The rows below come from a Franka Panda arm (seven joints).
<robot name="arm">
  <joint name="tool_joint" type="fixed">
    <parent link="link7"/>
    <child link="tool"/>
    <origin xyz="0 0 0.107"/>
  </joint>
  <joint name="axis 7" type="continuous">
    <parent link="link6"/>
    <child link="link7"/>
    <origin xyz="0.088 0 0" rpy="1.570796 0 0"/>
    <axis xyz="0 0 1"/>
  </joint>
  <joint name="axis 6" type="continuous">
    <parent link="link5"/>
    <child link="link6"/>
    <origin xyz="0 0 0" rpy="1.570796 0 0"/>
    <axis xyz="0 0 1"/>
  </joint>
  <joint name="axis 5" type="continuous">
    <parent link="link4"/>
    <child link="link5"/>
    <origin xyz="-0.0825 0.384 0" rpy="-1.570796 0 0"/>
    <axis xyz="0 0 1"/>
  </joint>
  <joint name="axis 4" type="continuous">
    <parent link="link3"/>
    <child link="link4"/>
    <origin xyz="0.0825 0 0" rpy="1.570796 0 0"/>
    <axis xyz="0 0 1"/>
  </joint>
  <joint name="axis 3" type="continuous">
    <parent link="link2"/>
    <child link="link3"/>
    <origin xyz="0 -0.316 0" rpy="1.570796 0 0"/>
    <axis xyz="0 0 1"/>
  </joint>
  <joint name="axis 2" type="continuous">
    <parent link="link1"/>
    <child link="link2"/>
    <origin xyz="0 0 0" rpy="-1.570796 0 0"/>
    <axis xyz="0 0 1"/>
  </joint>
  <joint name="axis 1" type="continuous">
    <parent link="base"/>
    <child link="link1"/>
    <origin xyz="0 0 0.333"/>
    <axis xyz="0 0 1"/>
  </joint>
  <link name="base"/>
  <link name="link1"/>
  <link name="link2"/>
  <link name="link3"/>
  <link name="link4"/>
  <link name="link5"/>
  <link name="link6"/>
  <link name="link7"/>
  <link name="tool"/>
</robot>
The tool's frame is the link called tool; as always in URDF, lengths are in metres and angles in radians. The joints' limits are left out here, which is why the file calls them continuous.
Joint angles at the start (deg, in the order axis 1, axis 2, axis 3, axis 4, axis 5, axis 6, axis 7):
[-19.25, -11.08, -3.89, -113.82, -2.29, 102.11, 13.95]
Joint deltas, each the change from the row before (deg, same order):
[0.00, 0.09, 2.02, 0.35, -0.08, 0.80, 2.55]
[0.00, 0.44, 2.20, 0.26, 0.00, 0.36, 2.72]
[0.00, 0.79, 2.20, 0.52, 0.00, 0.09, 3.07]
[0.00, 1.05, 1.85, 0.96, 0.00, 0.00, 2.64]
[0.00, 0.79, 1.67, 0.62, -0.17, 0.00, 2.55]
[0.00, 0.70, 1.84, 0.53, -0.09, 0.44, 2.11]
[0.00, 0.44, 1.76, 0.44, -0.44, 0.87, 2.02]
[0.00, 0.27, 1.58, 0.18, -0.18, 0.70, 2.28]
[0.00, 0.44, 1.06, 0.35, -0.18, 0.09, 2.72]
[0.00, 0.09, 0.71, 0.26, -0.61, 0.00, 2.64]
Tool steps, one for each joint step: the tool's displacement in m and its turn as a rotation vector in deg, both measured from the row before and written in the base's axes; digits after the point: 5 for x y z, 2 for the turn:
[0.00947, 0.01635, 0.00358, -0.87, -0.90, -0.53]
[0.00983, 0.01834, -0.00105, -0.46, -0.14, -0.54]
[0.01036, 0.01828, -0.00255, -0.31, 0.15, -0.90]
[0.01038, 0.01501, -0.00146, -0.22, 0.03, -0.80]
[0.00785, 0.01387, -0.00208, -0.30, 0.13, -0.85]
[0.00810, 0.01580, -0.00145, -0.30, -0.31, -0.23]
[0.00708, 0.01507, 0.00081, -0.70, -0.86, -0.10]
[0.00499, 0.01426, -0.00012, -0.35, -0.70, -0.61]
[0.00378, 0.00929, -0.00110, -0.14, -0.18, -1.60]
[0.00160, 0.00583, 0.00130, -0.60, -0.31, -1.77]

